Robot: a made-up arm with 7 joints.
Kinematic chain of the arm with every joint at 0, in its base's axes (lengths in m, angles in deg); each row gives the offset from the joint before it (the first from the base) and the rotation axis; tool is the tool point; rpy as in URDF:
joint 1: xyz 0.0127 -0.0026 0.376 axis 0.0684 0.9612 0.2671
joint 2: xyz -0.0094 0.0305 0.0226 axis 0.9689 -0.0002 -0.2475
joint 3: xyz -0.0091 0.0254 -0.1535 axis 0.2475 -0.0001 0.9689
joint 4: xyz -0.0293 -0.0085 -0.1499 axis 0.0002 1 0
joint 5: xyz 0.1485 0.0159 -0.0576 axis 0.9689 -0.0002 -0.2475
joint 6: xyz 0.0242 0.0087 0.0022 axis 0.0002 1 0
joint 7: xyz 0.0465 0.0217 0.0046 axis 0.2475 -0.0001 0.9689
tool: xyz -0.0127 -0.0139 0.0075 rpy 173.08 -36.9 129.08
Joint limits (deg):
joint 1: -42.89..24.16
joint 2: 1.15..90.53
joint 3: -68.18..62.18
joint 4: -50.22..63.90
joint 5: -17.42..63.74
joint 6: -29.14..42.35
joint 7: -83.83..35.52
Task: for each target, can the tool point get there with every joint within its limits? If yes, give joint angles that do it. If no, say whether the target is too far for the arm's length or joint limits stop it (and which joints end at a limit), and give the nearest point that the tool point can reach.
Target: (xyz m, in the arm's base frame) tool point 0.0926 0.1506 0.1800
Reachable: yes | joints 8.67 62.76 -53.23 -35.14 9.74 29.92 -58.02
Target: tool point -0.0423 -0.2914 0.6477
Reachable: no: joint limits stop it (at a limit: joint 1, joint 2, joint 3, joint 4, joint 7) | nearest point 0.1112 -0.1063 0.3064 | short by 0.418 m
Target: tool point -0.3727 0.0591 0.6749
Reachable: no: joint limits stop it (at a limit: joint 1, joint 2, joint 3, joint 4, joint 5, joint 7) | nearest point -0.0146 0.1765 0.5759 | short by 0.390 m
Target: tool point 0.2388 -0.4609 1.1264
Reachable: no: too far | nearest point 0.1095 0.1548 0.5884 | short by 0.828 m
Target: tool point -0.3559 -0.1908 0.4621
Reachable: no: joint limits stop it (at a limit: joint 1, joint 2, joint 3, joint 4, joint 5, joint 6, joint 7) | nearest point -0.0234 -0.0757 0.2541 | short by 0.409 m
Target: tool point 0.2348 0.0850 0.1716
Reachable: yes | joints -12.52 11.10 -9.37 -19.23 20.48 23.36 -69.56
